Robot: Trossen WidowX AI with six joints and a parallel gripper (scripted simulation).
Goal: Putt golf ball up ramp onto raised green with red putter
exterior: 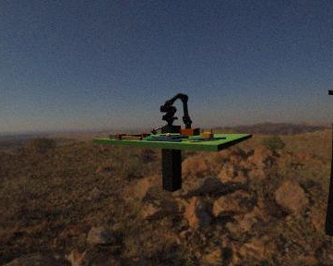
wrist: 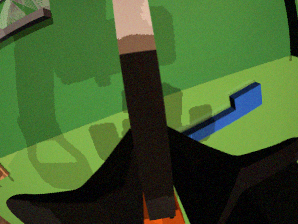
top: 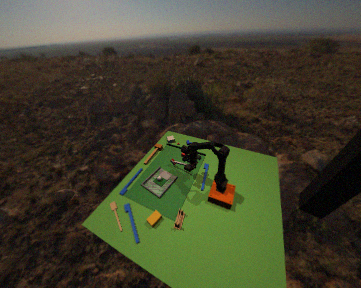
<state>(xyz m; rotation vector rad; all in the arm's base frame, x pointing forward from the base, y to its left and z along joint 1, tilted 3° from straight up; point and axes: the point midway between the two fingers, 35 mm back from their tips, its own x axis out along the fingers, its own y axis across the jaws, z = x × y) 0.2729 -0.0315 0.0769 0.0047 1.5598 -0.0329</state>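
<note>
The putter is 12 cm ahead of my gripper tip and 1 cm below it. Round my gripper tip: white golf ball 23 cm ahead, 20 cm to the left, 8 cm below; orange block 4 cm ahead, 48 cm to the left, 8 cm below; red piece 22 cm ahead, 18 cm to the right, 8 cm below.
</note>
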